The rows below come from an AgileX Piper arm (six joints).
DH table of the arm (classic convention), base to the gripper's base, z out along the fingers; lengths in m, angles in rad. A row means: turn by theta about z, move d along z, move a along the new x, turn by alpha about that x. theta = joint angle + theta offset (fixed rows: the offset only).
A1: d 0.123  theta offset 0  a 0  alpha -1.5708
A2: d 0  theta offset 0.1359  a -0.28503  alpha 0
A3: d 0  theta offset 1.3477  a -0.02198  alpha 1.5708
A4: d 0.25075  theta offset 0  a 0  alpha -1.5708
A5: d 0  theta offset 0  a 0  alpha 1.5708
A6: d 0.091  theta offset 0  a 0  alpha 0
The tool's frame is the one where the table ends.
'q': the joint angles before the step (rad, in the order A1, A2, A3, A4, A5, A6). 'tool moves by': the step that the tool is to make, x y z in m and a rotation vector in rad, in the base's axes. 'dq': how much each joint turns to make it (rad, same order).
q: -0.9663, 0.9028, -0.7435, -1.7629, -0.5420, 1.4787
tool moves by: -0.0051, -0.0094, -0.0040, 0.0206, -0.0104, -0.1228
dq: -0.0005, -0.0005, 0.0159, -0.0064, 0.1189, 0.0410
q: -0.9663, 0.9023, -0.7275, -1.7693, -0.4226, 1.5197
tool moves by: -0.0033, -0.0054, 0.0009, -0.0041, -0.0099, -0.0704
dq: 0.0000, 0.0003, 0.0001, 0.0008, 0.0701, 0.0120
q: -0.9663, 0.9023, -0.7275, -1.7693, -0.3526, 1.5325
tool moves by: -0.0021, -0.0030, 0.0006, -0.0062, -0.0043, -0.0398
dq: -0.0004, 0.0001, 0.0001, 0.0033, 0.0400, 0.0002
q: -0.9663, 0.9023, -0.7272, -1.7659, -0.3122, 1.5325
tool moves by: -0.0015, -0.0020, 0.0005, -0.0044, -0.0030, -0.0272
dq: -0.0002, 0.0000, -0.0002, 0.0020, 0.0274, 0.0003
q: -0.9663, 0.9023, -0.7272, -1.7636, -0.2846, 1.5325
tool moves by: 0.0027, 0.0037, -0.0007, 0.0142, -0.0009, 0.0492
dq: -0.0001, -0.0001, 0.0000, -0.0003, -0.0511, 0.0050
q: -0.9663, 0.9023, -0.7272, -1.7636, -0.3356, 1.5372
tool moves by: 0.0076, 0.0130, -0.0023, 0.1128, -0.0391, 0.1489
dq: 0.0002, 0.0002, -0.0001, -0.0042, -0.1674, 0.0952
